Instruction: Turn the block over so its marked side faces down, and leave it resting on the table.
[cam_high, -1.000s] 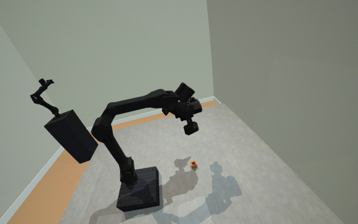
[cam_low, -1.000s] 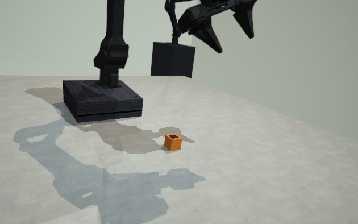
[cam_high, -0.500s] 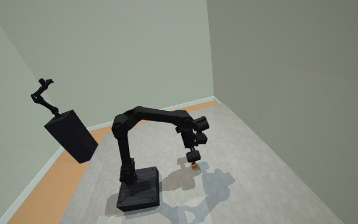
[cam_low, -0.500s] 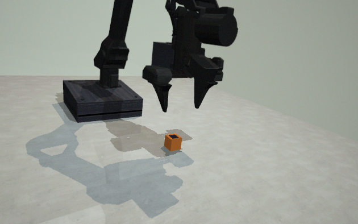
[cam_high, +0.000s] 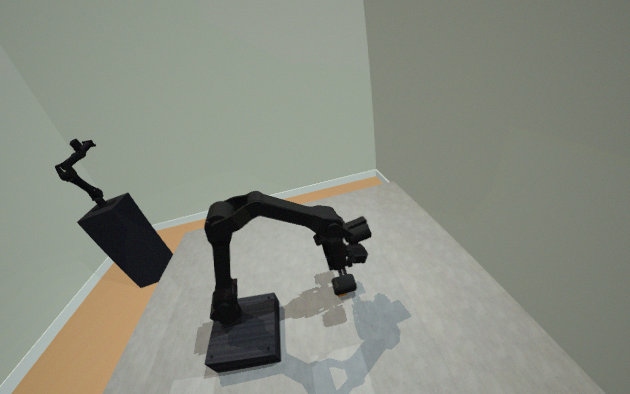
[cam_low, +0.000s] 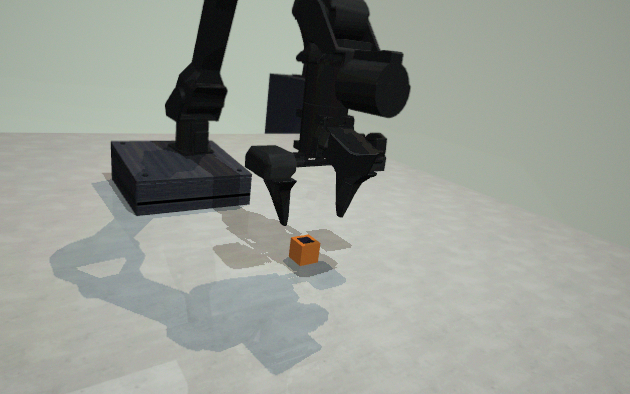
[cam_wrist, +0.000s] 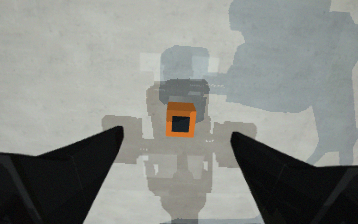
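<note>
Right now the orange block is 10 mm behind my gripper tip and 40 mm below it.
</note>
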